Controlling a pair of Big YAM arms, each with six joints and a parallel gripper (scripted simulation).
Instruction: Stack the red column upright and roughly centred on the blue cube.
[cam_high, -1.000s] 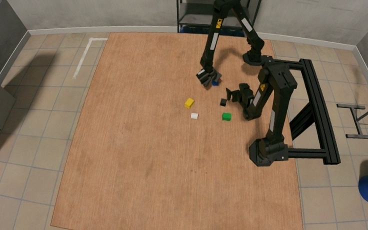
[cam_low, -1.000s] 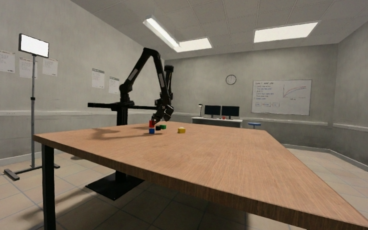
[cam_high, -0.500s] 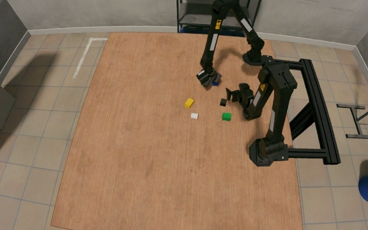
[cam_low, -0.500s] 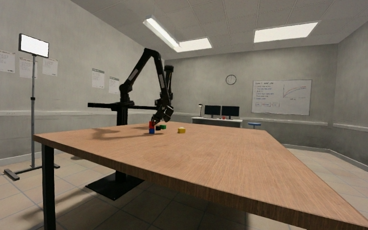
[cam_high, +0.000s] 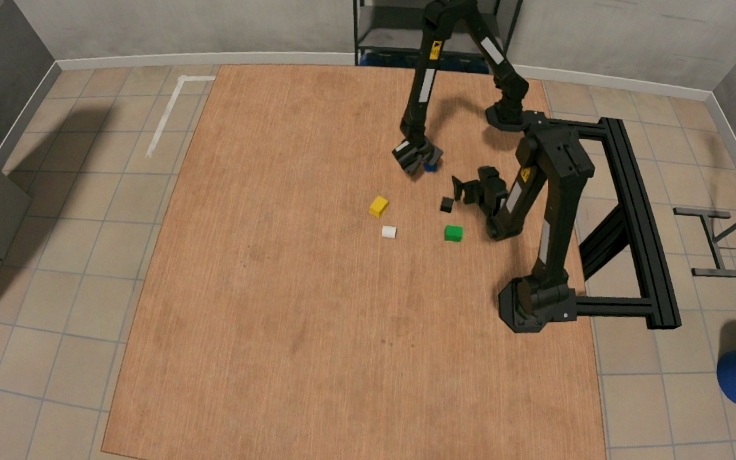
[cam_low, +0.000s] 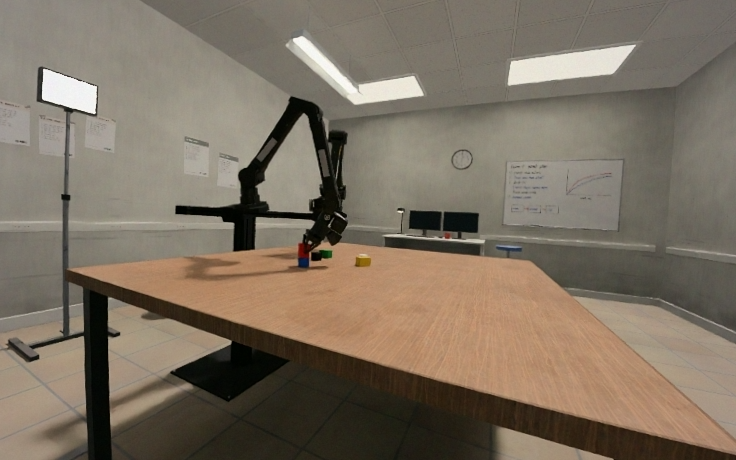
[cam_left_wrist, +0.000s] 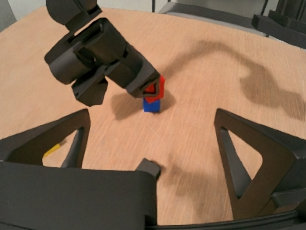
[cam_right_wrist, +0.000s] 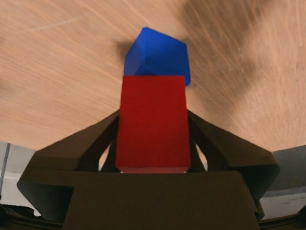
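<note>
My right gripper is now right at the red column. Round my right hand: black cube (170 mm to the left, 60 mm behind, 50 mm below); yellow block (210 mm to the left, 180 mm ahead, 50 mm below); blue cube (50 mm below).
</note>
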